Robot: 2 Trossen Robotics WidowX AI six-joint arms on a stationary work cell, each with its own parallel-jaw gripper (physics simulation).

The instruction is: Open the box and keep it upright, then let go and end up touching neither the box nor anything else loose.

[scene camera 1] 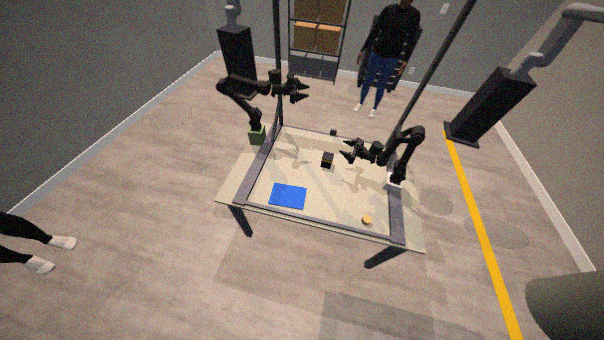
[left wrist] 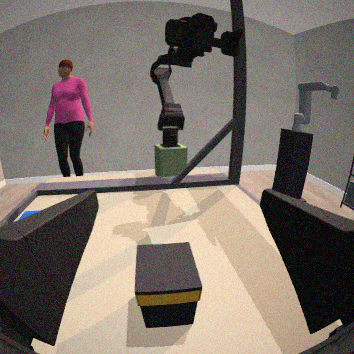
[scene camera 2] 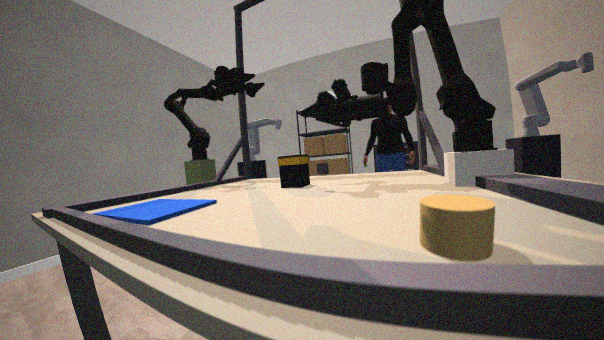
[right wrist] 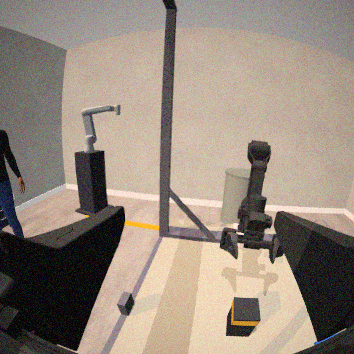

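Pixels of known places: left gripper, fingertip midpoint: point(scene camera 1: 341, 145) point(left wrist: 181, 198) point(scene camera 2: 309, 116) point(right wrist: 254, 260); right gripper, fingertip midpoint: point(scene camera 1: 309, 91) point(left wrist: 223, 24) point(scene camera 2: 260, 79) point(right wrist: 203, 217); left arm's base at its link origin: point(scene camera 1: 395, 179) point(scene camera 2: 473, 151); right arm's base at its link origin: point(scene camera 1: 256, 128) point(left wrist: 169, 145).
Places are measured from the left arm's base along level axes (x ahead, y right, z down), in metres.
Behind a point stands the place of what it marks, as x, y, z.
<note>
A small black box point(scene camera 1: 327, 160) {0.442, -0.043, -0.016} point(scene camera 2: 294, 172) point(left wrist: 168, 285) {0.418, -0.008, -0.026} point(right wrist: 243, 316) {0.476, -0.006, -0.026} with a yellow band under its dark top stands upright on the table, its lid shut. My left gripper point(scene camera 1: 343, 148) {0.388, 0.000, -0.138} point(left wrist: 181, 198) {0.388, 0.000, -0.138} point(right wrist: 254, 260) {0.388, 0.000, -0.138} is open and empty, above the table to the right of the box in scene camera 1, and apart from it. My right gripper point(scene camera 1: 307, 91) {0.656, 0.099, -0.371} point(scene camera 2: 258, 81) {0.656, 0.099, -0.371} point(right wrist: 203, 217) {0.656, 0.099, -0.371} is open and empty, high at the back left in scene camera 1, far from the box. The inside of the box is hidden.
A flat blue square point(scene camera 1: 288, 196) {0.582, -0.352, 0.059} point(scene camera 2: 156, 210) {0.537, -0.359, 0.059} lies at the table's front left. A yellow cylinder point(scene camera 1: 367, 220) {0.110, -0.325, 0.032} point(scene camera 2: 457, 228) {0.116, -0.340, 0.045} stands near the front right. A small dark block point(scene camera 1: 333, 132) {0.489, 0.291, 0.028} point(right wrist: 126, 303) {0.503, 0.290, 0.018} sits at the back edge. Dark frame posts point(left wrist: 239, 100) {0.904, 0.225, -0.230} point(right wrist: 167, 125) {0.077, 0.348, -0.423} rise at the table's edges.
</note>
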